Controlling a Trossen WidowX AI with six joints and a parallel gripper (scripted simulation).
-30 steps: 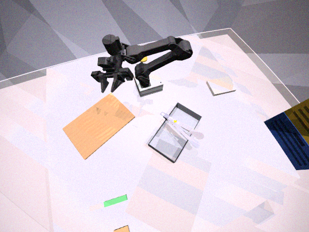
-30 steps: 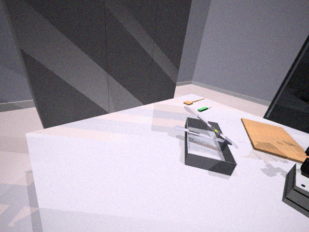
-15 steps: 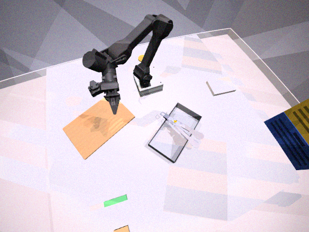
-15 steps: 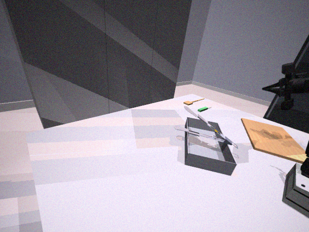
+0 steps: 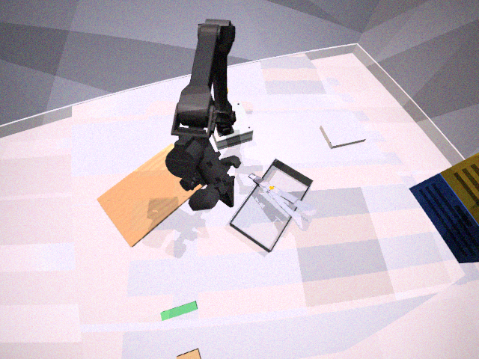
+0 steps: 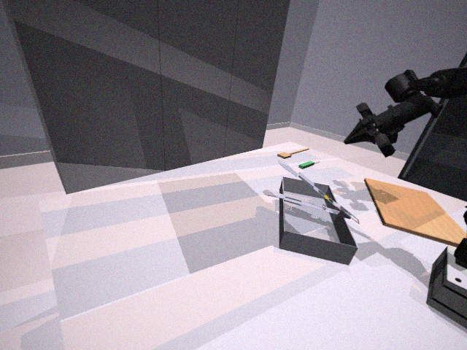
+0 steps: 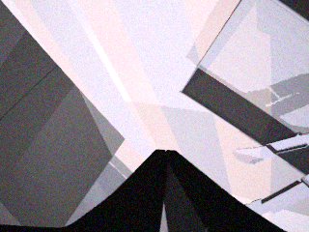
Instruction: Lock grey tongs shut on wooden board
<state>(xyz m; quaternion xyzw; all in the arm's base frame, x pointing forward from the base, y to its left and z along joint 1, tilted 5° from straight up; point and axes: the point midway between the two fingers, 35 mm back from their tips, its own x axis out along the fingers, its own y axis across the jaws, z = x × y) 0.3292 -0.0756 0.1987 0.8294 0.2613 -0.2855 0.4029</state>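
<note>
My gripper tip is now 190 mm above the roasting tin, 160 mm to the right of it and 30 mm past it. From my gripper tip the other things lie so: wooden board (250 mm to the right, 210 mm below, 210 mm behind); beige tile (600 mm to the left, 240 mm behind, 210 mm below).
</note>
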